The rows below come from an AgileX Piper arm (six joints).
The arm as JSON. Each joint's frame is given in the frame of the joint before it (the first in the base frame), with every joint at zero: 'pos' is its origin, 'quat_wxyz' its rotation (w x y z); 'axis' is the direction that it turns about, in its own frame. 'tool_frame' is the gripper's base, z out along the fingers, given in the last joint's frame.
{
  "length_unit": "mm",
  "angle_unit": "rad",
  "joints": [
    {
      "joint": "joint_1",
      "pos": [
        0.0,
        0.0,
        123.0
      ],
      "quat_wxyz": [
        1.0,
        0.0,
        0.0,
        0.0
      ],
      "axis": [
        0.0,
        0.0,
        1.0
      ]
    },
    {
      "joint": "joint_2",
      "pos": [
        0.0,
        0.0,
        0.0
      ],
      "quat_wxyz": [
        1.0,
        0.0,
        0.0,
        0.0
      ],
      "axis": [
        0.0,
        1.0,
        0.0
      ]
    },
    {
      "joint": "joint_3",
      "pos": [
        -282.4,
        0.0,
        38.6
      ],
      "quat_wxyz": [
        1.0,
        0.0,
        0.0,
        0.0
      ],
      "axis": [
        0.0,
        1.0,
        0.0
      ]
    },
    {
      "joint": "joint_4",
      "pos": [
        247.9,
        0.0,
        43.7
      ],
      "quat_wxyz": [
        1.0,
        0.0,
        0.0,
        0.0
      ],
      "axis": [
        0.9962,
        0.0,
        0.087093
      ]
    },
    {
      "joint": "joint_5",
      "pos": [
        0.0,
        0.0,
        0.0
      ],
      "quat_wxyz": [
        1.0,
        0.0,
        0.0,
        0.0
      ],
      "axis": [
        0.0,
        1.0,
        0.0
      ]
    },
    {
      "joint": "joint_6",
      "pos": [
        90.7,
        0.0,
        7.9
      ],
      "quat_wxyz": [
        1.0,
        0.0,
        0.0,
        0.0
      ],
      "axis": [
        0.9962,
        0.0,
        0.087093
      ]
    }
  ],
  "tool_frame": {
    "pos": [
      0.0,
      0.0,
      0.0
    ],
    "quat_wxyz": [
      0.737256,
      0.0,
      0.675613,
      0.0
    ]
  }
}
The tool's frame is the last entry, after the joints.
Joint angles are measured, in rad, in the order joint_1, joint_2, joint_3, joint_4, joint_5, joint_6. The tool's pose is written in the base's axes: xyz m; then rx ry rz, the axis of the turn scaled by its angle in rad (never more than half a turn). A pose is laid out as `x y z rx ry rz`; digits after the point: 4 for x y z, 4 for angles.
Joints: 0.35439 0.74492 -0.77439 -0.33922 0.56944 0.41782
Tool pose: 0.1432 0.0355 0.3567 -0.1086 1.9893 0.1319
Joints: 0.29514 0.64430 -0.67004 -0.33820 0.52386 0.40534
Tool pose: 0.1262 0.0226 0.3397 -0.0713 1.9513 0.1042
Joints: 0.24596 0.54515 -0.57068 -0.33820 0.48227 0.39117
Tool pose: 0.1100 0.0132 0.3219 -0.0461 1.9127 0.0780
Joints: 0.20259 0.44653 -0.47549 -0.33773 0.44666 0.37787
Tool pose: 0.0950 0.0062 0.3033 -0.0247 1.8760 0.0534
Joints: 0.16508 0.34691 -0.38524 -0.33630 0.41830 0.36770
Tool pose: 0.0814 0.0012 0.2842 -0.0041 1.8402 0.0327
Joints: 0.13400 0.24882 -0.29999 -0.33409 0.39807 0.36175
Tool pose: 0.0698 -0.0023 0.2648 0.0164 1.8085 0.0170
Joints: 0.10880 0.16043 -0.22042 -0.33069 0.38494 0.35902
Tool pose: 0.0613 -0.0045 0.2451 0.0360 1.7875 0.0054
